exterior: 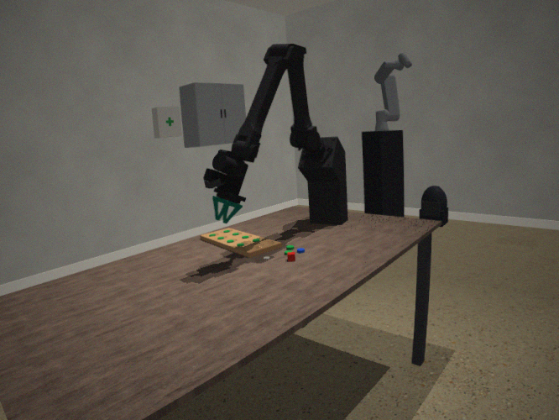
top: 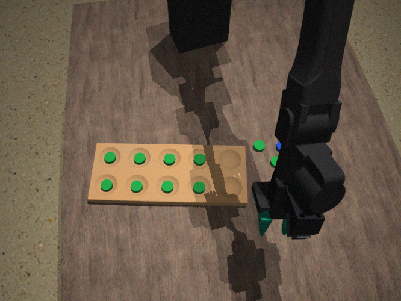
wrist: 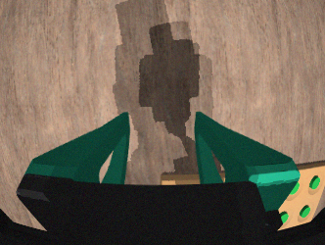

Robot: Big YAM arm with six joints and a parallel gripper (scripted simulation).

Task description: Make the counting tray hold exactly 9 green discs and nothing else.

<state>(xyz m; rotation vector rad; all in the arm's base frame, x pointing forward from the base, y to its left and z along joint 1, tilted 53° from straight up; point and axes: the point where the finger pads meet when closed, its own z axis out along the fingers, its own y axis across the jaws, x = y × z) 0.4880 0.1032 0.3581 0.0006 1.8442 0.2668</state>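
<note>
The blue disc is 280 mm behind my hand and 170 mm below it. From my hand the other things lie so: white disc: 150 mm behind, 10 mm to the right, 170 mm below; then counting tray: 120 mm behind, 260 mm to the right, 160 mm below; then red cube: 220 mm behind, 60 mm to the left, 160 mm below.
</note>
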